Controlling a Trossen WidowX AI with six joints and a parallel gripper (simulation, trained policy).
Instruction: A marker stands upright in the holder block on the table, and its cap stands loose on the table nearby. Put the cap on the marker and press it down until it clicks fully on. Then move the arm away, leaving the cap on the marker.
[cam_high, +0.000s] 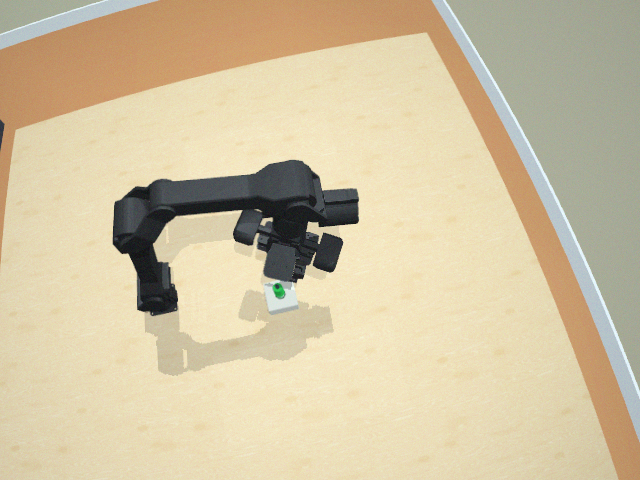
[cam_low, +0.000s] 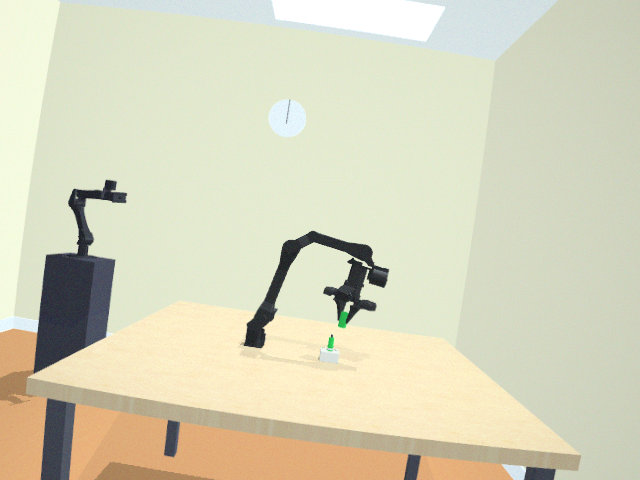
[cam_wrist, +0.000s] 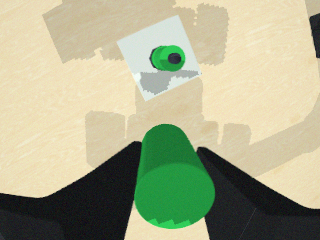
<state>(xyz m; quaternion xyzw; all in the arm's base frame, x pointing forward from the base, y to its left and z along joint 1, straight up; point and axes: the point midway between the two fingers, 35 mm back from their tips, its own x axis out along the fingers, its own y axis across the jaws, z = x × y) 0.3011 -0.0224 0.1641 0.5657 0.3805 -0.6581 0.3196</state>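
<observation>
My gripper tip is 11 cm above the white holder block, 4 cm to the left of it and 3 cm past it. Also, from my gripper tip: green cap (1 cm above).
</observation>
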